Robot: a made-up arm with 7 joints.
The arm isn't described. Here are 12 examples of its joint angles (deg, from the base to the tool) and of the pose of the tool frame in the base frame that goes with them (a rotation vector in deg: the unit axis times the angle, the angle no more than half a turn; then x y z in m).
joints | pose
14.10 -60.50 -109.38 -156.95 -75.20 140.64 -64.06 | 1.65 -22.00 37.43 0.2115 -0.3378 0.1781
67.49 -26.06 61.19 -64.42 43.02 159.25 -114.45 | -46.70 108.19 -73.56 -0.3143 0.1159 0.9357
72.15 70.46 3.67 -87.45 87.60 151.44 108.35 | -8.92 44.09 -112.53 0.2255 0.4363 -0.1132
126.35 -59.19 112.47 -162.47 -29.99 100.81 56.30 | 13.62 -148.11 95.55 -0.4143 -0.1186 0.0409
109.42 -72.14 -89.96 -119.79 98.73 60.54 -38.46 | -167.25 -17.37 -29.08 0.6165 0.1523 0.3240
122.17 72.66 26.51 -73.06 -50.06 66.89 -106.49 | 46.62 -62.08 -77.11 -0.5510 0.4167 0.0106
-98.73 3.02 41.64 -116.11 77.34 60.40 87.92 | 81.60 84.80 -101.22 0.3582 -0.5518 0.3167
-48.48 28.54 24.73 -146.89 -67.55 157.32 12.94 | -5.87 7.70 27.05 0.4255 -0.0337 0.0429
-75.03 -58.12 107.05 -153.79 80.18 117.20 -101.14 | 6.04 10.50 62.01 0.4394 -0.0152 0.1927
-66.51 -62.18 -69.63 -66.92 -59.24 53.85 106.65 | -13.12 -2.83 89.09 -0.6618 0.2350 0.7419
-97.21 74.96 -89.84 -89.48 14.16 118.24 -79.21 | 24.01 66.89 -80.05 -0.5978 -0.3136 0.4463
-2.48 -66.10 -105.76 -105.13 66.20 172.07 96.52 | -75.69 16.51 40.05 -0.3238 -0.4614 0.1722
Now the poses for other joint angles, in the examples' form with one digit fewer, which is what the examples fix.
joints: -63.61 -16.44 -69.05 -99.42 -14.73 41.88 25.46
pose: 56.2 41.7 -142.3 -0.490 -0.406 0.586
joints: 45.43 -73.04 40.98 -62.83 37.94 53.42 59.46
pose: 26.3 -36.5 53.1 -0.556 -0.055 0.921
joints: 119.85 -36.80 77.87 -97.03 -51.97 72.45 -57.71
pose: 50.4 90.2 -95.6 -0.504 -0.392 0.634
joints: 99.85 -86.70 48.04 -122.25 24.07 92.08 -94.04
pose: 21.6 56.6 -119.0 -0.405 -0.136 0.770
